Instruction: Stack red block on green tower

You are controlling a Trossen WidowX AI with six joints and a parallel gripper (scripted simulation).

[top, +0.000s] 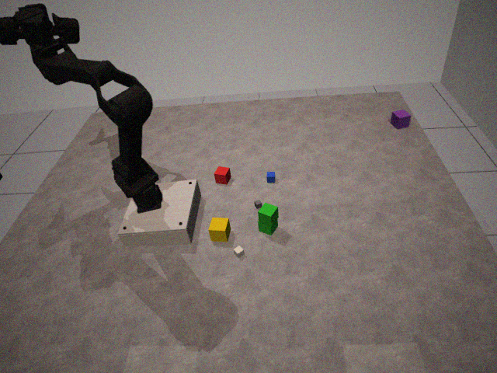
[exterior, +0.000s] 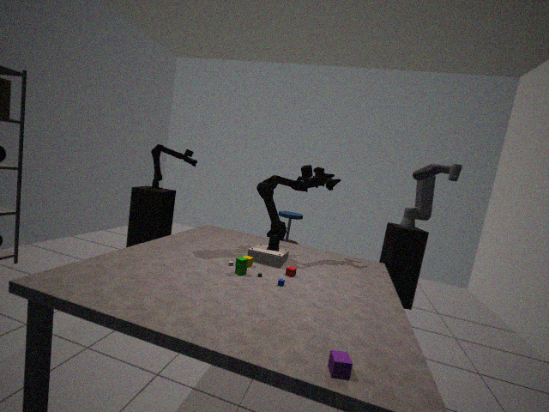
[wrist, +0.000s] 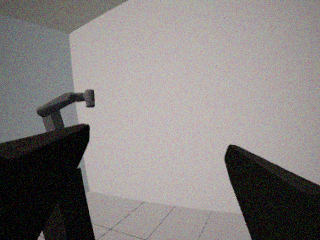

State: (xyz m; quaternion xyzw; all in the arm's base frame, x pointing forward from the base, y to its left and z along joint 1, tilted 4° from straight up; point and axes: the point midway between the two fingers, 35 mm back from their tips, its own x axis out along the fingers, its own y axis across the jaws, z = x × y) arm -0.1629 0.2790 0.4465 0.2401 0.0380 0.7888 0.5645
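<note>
Right now the red block is 480 mm below my gripper tip, 410 mm ahead of it and 200 mm to the right of it. From my gripper tip the other things lie so: small blue block: 550 mm ahead, 490 mm below, 240 mm to the right; then yellow block: 480 mm below, 420 mm to the right, 380 mm ahead; then small grey block: 490 mm below, 490 mm ahead, 340 mm to the right.
</note>
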